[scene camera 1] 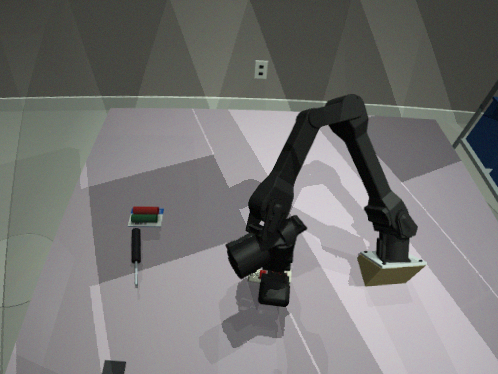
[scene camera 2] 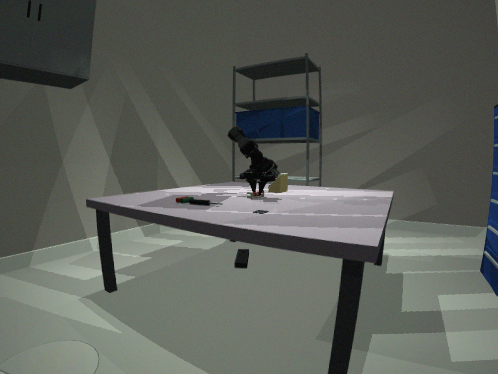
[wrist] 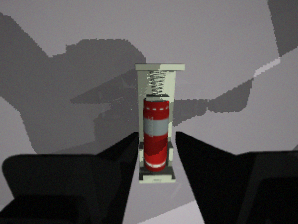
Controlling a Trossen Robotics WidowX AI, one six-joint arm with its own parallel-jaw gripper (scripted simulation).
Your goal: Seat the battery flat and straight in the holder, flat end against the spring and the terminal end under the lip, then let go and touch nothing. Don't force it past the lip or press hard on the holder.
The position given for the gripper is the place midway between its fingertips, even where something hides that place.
Note:
In view: the gripper (scene camera 1: 274, 276).
The gripper shows as well in the wrist view (wrist: 157, 136).

